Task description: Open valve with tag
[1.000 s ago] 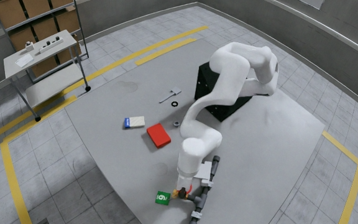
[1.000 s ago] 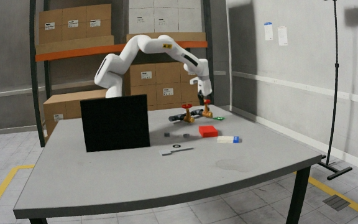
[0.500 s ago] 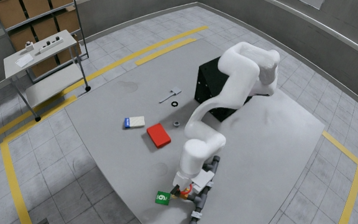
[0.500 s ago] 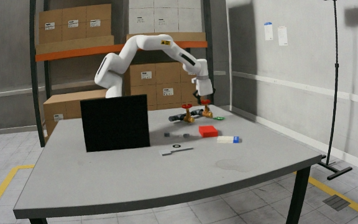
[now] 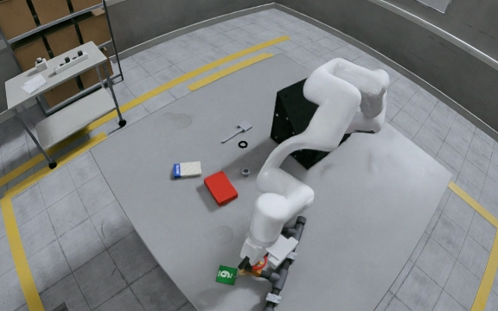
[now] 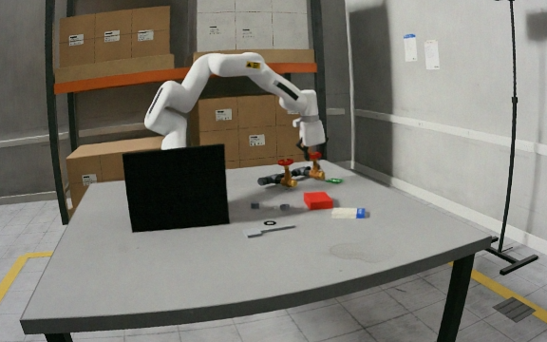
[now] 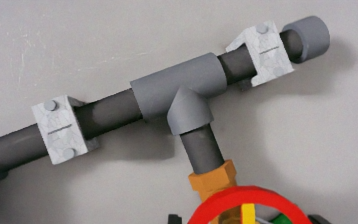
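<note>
The green tag is 110 mm below my hand, 70 mm ahead of it and 30 mm to the right of it. Round my hand: grey nut 320 mm to the right, 230 mm behind, 110 mm below; then white-and-blue box 470 mm to the right, 110 mm below, 50 mm behind; then red block 320 mm to the right, 110 mm behind, 100 mm below.
</note>
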